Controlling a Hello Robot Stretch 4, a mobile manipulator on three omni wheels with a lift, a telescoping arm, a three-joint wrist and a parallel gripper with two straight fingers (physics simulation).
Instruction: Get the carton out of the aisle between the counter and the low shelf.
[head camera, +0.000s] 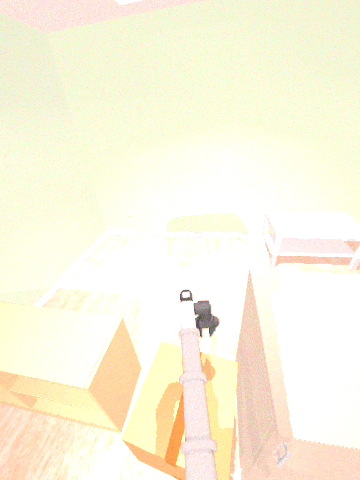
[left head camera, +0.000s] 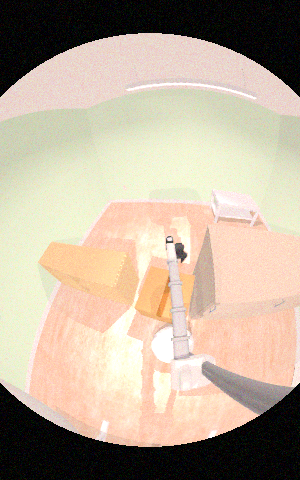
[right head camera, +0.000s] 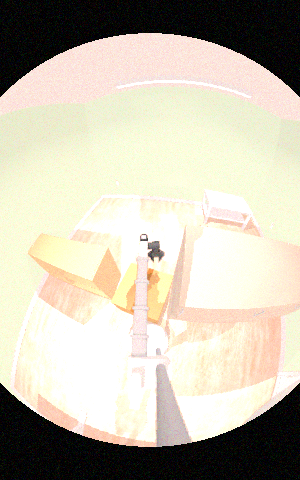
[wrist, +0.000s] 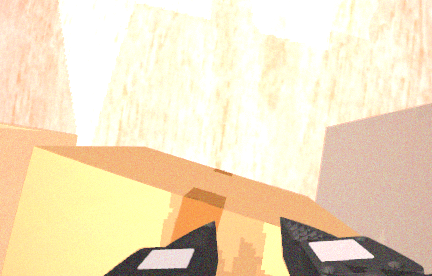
In view: my gripper (wrist: 248, 239), a carton (left head camera: 153, 301), a counter (head camera: 291, 373) and a low shelf (head camera: 78, 366).
The carton shows as well in the right head camera view (right head camera: 159, 283) and in the wrist view (wrist: 78, 203). The counter is seen too in the right head camera view (right head camera: 220, 275). The low shelf is seen too in the left head camera view (left head camera: 109, 274) and in the right head camera view (right head camera: 91, 267).
